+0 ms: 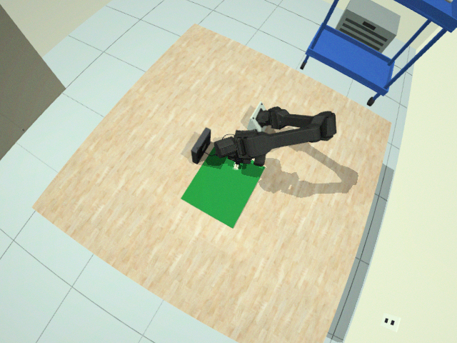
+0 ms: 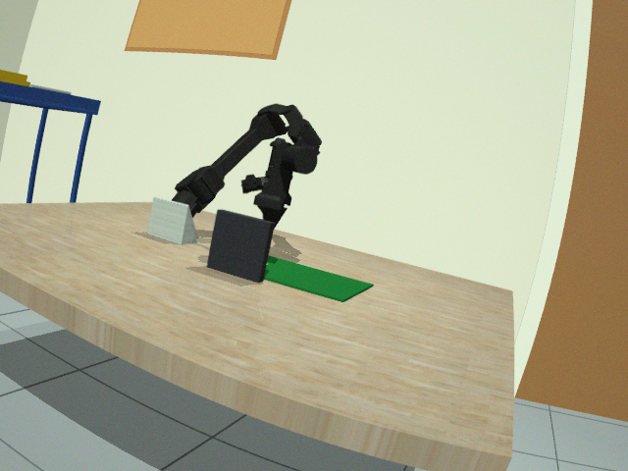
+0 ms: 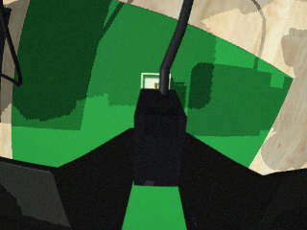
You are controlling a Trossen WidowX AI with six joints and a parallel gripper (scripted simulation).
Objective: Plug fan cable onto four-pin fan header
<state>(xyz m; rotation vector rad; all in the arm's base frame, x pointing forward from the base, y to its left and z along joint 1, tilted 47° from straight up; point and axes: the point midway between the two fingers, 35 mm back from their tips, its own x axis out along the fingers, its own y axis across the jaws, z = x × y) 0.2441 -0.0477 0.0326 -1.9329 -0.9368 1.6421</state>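
The white four-pin header is 60 mm below my gripper tip. The rest, counted from my gripper tip: dark fan plug (10 mm behind, 10 mm above); green board (90 mm ahead, 80 mm below, 10 mm to the right); black fan (160 mm to the right, 10 mm below, 10 mm ahead).
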